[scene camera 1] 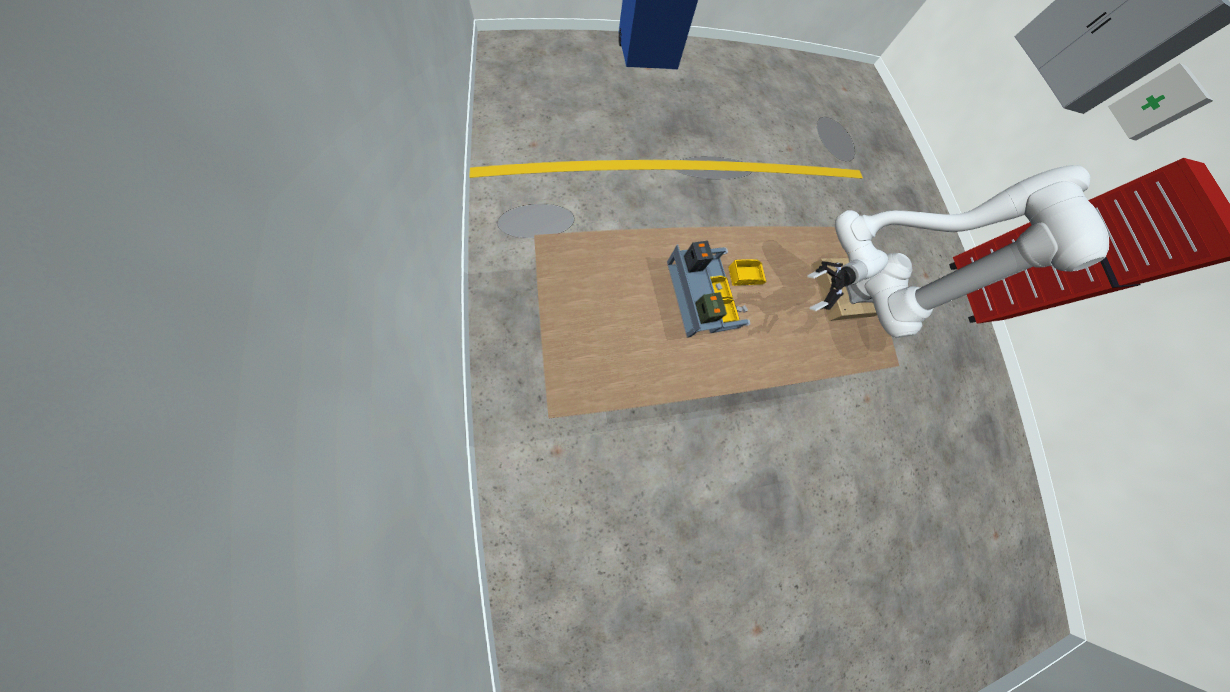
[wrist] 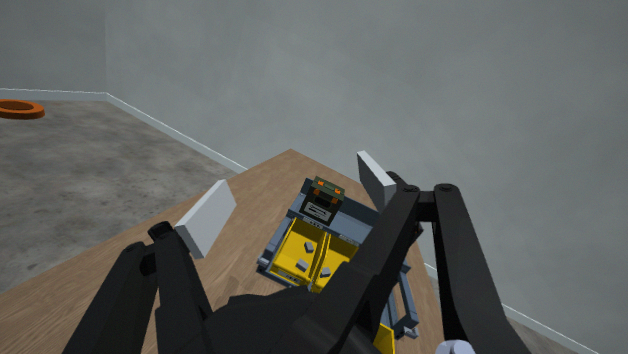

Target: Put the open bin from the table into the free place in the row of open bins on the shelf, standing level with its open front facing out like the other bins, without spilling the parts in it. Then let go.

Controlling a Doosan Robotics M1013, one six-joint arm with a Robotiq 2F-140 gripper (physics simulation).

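Places are measured from the arm's base along level axes (x left, y back, z up), in millimetres.
Pixels of known places: gripper, fingertip midpoint: (scene camera 1: 811,293) (wrist: 293,179); arm's base at its link origin: (scene camera 1: 858,287).
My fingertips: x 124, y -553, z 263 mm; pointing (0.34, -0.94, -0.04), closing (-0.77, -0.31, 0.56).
Ahead of a thing's pixels: the offset from my fingertips to its middle. "*": to the spot under its first point. Level surfaces: height alone.
The open yellow bin @[* dx -248, dy -38, dz -341 mm] (scene camera 1: 747,272) stands on the table beside the shelf; in the wrist view a yellow piece of it (wrist: 384,341) shows at the bottom edge, mostly hidden by the gripper. Parts inside it cannot be made out. The blue-grey shelf @[* dx -93, dy -388, dz -243 mm] (scene camera 1: 693,296) (wrist: 356,223) holds two yellow bins side by side, one @[* dx -20, dy -256, dz -335 mm] (wrist: 295,250) at the row's end and one @[* dx -139, dy -326, dz -335 mm] (wrist: 336,255) partly behind a finger, with grey parts in them. The free place is at the other end of the row. My gripper (scene camera 1: 817,290) (wrist: 293,179) is open and empty, above the table between the robot and the bin.
A dark green box @[dx -19, dy -342, dz -194 mm] (scene camera 1: 710,307) (wrist: 323,200) and a black box @[dx -250, dy -363, dz -181 mm] (scene camera 1: 698,255) stand on the shelf's upper level. Small grey parts @[* dx -58, dy -111, dz -332 mm] (scene camera 1: 742,308) lie by the shelf's front. A wooden box (scene camera 1: 851,312) stands below the arm on the wooden table @[dz -343 mm] (scene camera 1: 602,361).
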